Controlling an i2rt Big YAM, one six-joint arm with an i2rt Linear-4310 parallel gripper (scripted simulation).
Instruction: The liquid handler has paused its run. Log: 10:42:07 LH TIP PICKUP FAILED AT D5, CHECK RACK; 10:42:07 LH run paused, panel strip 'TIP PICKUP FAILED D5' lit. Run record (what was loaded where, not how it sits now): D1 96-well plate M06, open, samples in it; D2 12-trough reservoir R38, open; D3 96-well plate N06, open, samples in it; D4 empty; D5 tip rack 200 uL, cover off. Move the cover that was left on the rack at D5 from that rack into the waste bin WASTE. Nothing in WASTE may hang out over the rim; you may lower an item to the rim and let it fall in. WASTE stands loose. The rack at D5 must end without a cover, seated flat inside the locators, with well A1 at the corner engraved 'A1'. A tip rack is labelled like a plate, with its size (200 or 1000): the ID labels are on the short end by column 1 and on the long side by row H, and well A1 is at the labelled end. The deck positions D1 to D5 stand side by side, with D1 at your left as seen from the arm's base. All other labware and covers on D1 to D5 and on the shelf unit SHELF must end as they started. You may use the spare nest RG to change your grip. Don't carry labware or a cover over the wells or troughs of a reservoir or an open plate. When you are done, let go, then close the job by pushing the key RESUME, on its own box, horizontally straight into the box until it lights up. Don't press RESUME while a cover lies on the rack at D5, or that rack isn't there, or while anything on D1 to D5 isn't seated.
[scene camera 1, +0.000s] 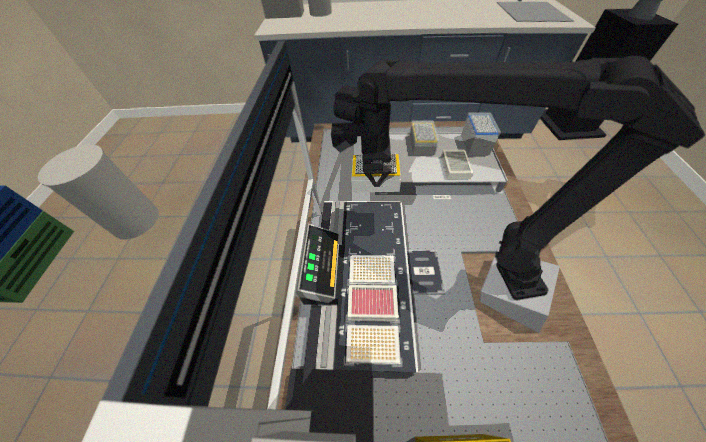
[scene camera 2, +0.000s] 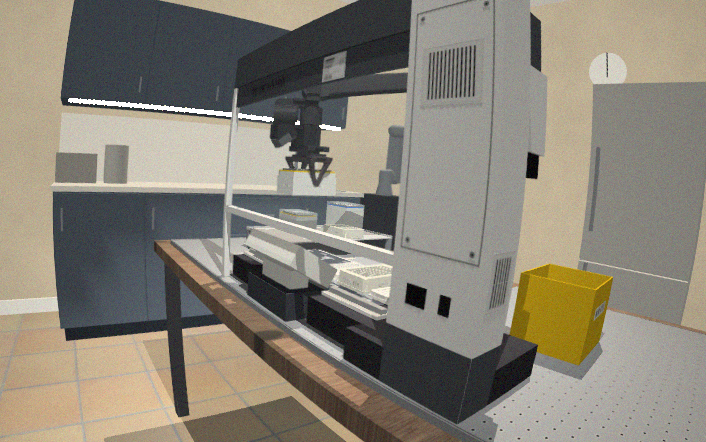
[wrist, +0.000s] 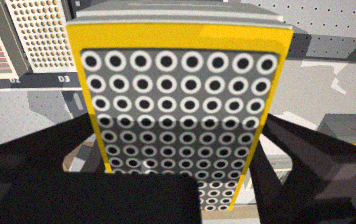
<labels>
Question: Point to a plate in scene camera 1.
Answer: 364, 269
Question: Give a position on a tip rack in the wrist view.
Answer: At 189, 94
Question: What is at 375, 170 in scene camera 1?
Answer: My gripper.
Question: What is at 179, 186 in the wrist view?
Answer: My gripper.
</labels>
